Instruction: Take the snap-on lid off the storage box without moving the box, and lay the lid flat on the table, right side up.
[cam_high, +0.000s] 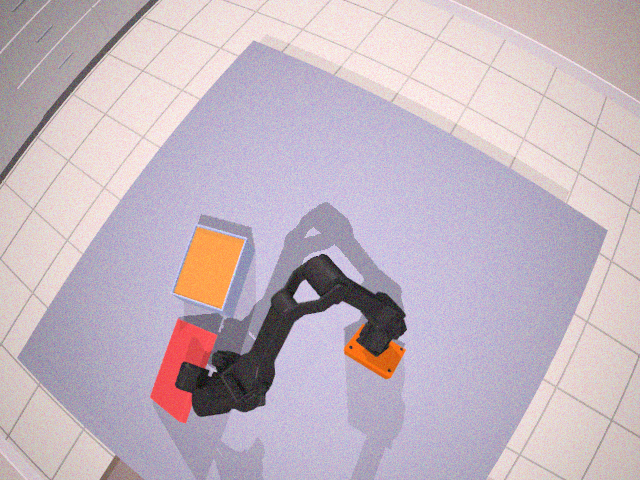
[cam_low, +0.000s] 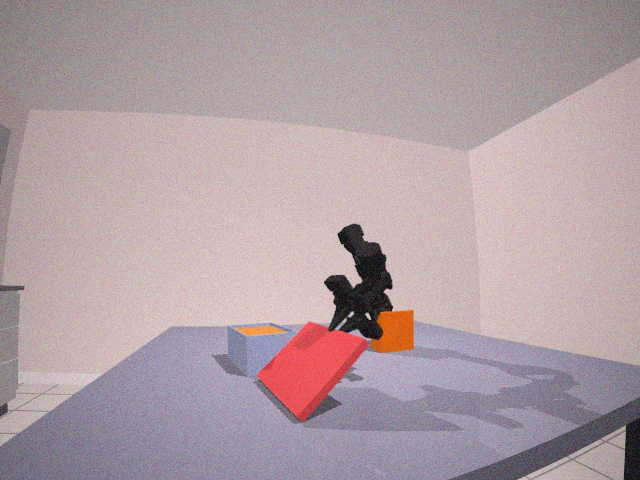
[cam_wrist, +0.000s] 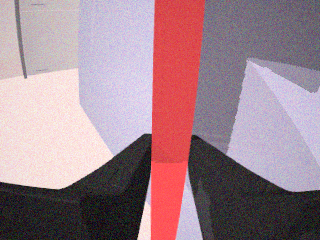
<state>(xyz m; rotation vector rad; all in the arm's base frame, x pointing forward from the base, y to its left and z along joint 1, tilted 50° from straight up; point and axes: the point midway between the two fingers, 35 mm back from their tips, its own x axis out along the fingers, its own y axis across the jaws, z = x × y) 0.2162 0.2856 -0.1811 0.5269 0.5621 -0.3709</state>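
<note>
Now: the red lid 60 mm ahead of my gripper tip, 20 mm to the left of it and 50 mm below it. Round my gripper tip: grey-blue storage box (170 mm ahead, 220 mm to the right, 70 mm below).
</note>
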